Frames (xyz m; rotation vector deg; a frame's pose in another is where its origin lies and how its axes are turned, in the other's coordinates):
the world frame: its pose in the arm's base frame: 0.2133 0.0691 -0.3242 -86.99 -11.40 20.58
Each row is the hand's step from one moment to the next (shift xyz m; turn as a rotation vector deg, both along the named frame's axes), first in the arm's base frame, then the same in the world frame.
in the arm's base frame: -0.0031 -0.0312 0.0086 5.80 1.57 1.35
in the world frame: -0.0146 -0.0087 -0.0277 5.83 -1.94 -0.48
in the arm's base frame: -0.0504 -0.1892 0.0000 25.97 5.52 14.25
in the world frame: -0.1133 0.0027 -0.1597 24.79 -16.84 -3.14
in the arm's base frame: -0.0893 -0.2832 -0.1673 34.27 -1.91 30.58
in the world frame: -0.1667 0.1718 -0.2426 28.37 -34.06 -12.16
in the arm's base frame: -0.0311 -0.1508 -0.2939 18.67 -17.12 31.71
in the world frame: -0.0541 0.2934 -0.1452 8.40 -33.75 -20.92
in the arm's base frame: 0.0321 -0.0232 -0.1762 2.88 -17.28 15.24
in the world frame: 0.0384 0.1715 -0.0417 -4.82 -15.70 -16.42
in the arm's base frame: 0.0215 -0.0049 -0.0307 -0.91 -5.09 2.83
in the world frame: 0.0212 0.0282 -0.0136 -2.90 -2.79 -4.31
